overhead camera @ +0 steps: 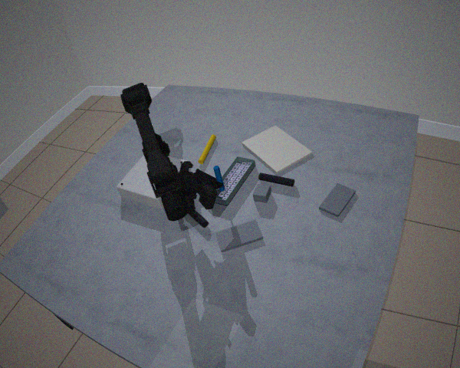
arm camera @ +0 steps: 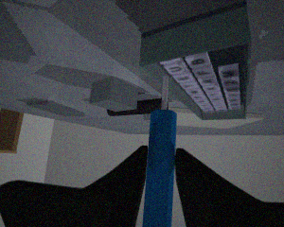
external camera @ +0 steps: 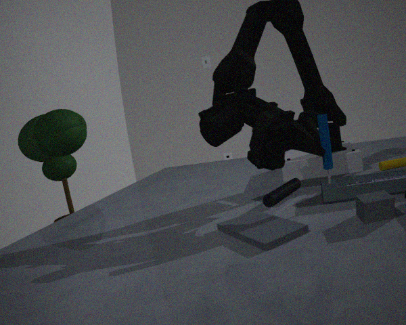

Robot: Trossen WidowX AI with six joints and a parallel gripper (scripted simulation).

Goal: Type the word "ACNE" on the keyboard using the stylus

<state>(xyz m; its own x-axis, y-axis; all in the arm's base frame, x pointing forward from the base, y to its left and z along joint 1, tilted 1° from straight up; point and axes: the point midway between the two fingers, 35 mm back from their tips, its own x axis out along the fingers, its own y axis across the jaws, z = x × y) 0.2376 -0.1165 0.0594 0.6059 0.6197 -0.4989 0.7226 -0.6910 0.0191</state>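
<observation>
Right now the grey block is 12 cm ahead of my gripper tip, 7 cm below it and 3 cm to the left of it. From my gripper tip the other things lie so: yellow cylinder (26 cm to the left, 14 cm behind, 8 cm below); then stylus (1 cm below); then stylus tip (5 cm below).
</observation>
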